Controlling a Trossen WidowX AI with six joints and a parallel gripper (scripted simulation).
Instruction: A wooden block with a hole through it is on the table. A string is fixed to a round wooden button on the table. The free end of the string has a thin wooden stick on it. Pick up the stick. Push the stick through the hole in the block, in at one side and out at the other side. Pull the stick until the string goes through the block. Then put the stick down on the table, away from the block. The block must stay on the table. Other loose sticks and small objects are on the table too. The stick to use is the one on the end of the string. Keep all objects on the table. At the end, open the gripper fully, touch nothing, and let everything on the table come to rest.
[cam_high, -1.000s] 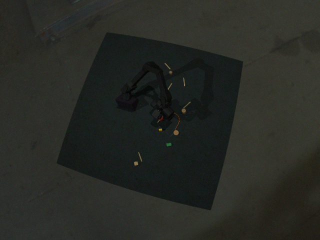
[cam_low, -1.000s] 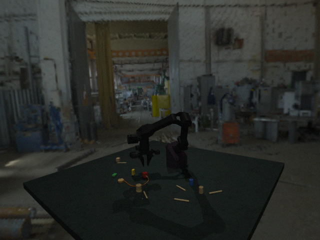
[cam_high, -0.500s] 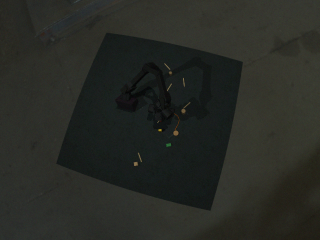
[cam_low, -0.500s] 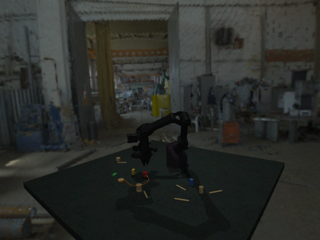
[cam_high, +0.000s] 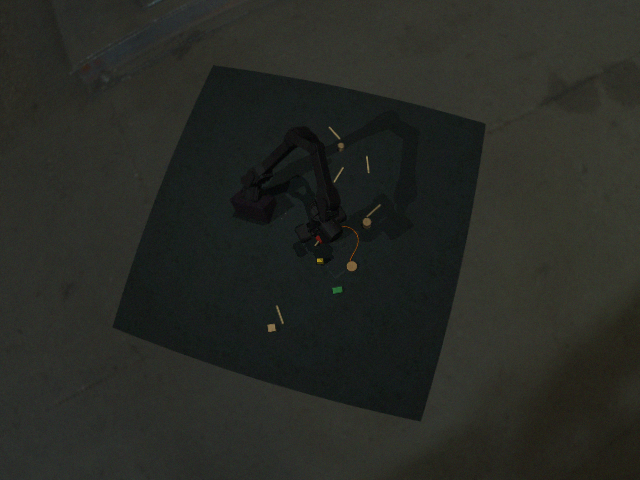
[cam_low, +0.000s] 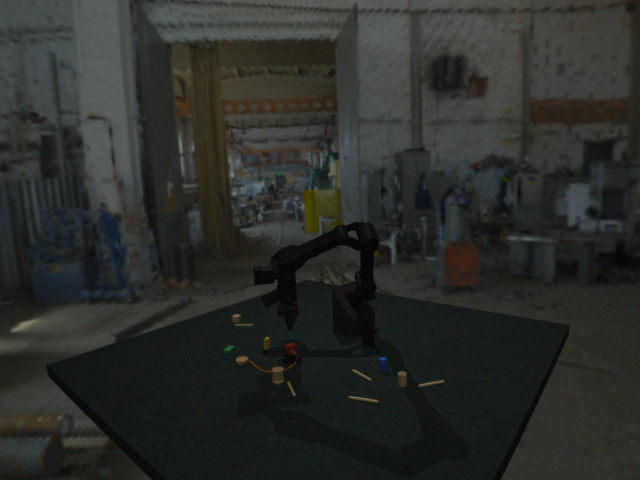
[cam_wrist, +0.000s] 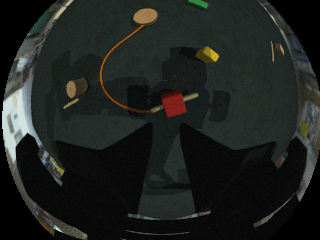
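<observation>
Right now the red block is 10 mm behind my gripper tip, 10 mm to the right of it and 70 mm below it. Round my gripper tip: yellow block 30 mm ahead, 100 mm to the right, 70 mm below; round wooden button 150 mm ahead, 70 mm to the right, 80 mm below; thin stick 80 mm below.
</observation>
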